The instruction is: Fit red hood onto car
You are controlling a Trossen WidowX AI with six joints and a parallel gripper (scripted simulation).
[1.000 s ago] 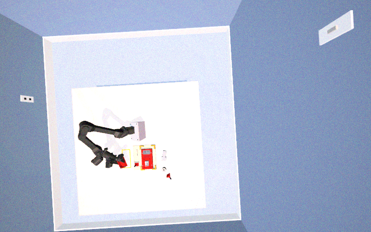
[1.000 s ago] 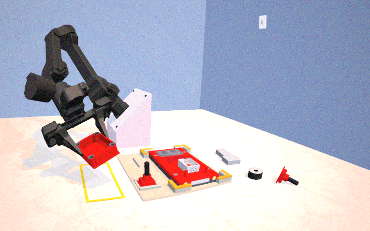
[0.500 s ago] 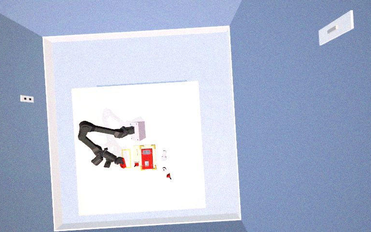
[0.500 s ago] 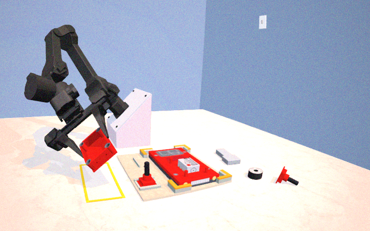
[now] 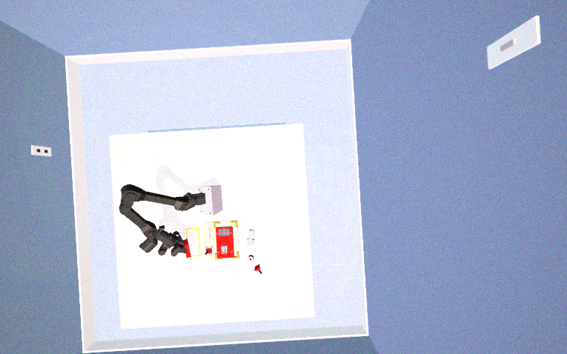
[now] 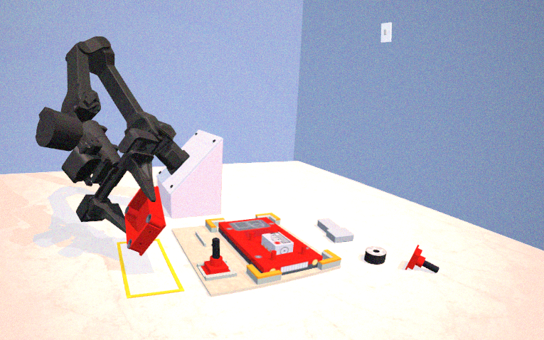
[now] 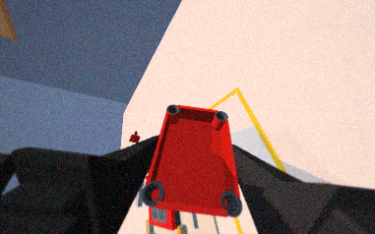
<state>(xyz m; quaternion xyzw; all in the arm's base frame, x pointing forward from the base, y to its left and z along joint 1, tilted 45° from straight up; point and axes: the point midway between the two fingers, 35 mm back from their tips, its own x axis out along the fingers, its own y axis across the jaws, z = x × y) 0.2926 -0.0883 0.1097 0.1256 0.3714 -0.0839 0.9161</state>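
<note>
Now: gripper tip 10 mm past the red hood and 10 mm to the right of it. From my gripper tip the other things lie so: black post 40 mm ahead, 100 mm to the left, 50 mm below; then black wheel 100 mm ahead, 390 mm to the left, 80 mm below; then white engine block 30 mm ahead, 220 mm to the left, 60 mm below.
</note>
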